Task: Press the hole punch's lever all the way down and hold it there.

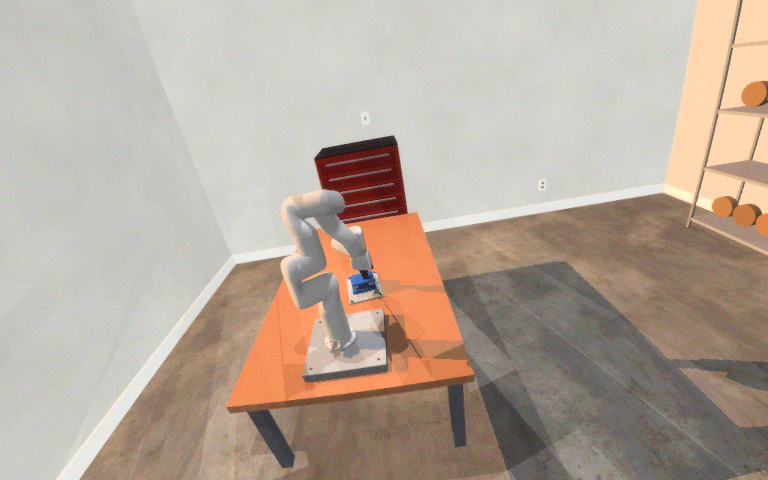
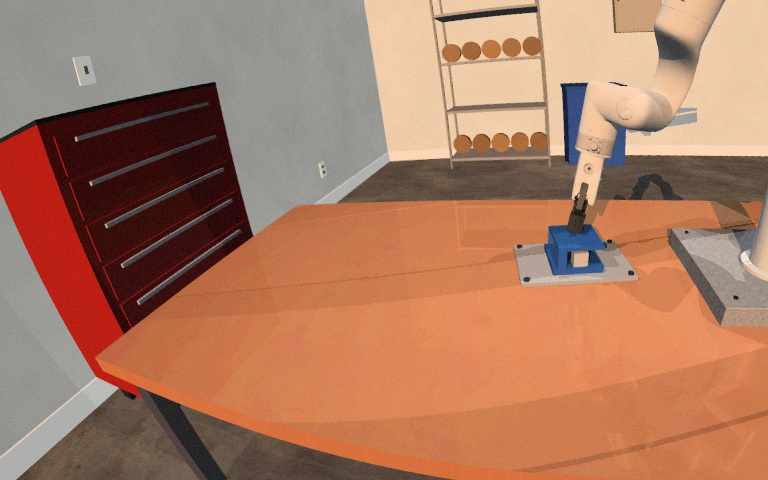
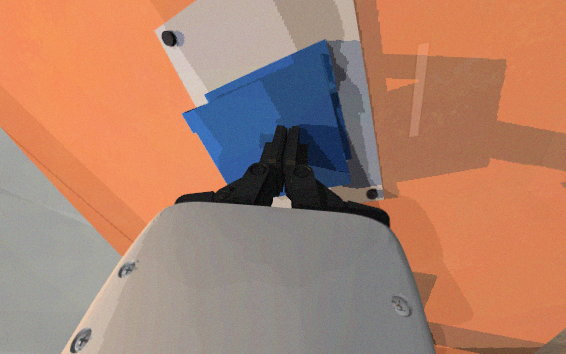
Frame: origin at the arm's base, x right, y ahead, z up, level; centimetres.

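Where they show: gripper, fingertip midpoint: [image 1: 365, 276] [image 2: 573, 231] [image 3: 288, 142]; arm's base at its link origin: [image 1: 341, 339].
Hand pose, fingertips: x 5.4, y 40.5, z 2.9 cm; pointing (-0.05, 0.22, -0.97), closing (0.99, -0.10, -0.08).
Each offset is from my fingertips to the centre of the thing. "*": to the spot under its first point. Level surfaces: height alone.
The blue hole punch {* dx -5.3, dy +3.2, dz -4.5 cm} [image 2: 556, 261] stands on a pale mounting plate {dx -1.9, dy +0.0, dz -5.9 cm} [image 2: 531, 268] [image 3: 230, 45]. Its lever {dx -1.7, dy -0.5, dz -0.5 cm} [image 1: 355, 279] [image 2: 560, 238] [image 3: 245, 115] is the wide blue top plate, lying over a blue base. A small whitish block {* dx -7.0, dy -1.5, dz -2.9 cm} [image 2: 579, 259] shows in the opening under the lever, close to its underside. My gripper [image 1: 364, 276] [image 2: 575, 230] [image 3: 288, 142] is shut and empty, pointing down, with its fingertips at the lever's top face and appearing to touch it. The exact contact and any small gap beneath the lever are hard to tell.
The punch is on the orange table {dz -6.5 cm} [image 1: 396, 249] [image 2: 362, 339], in front of the arm's grey base slab [image 1: 368, 362] [image 2: 702, 271]. A red drawer cabinet [image 1: 362, 175] [image 2: 152, 186] stands beyond the table's far end. A shelf rack [image 2: 497, 106] stands by the wall.
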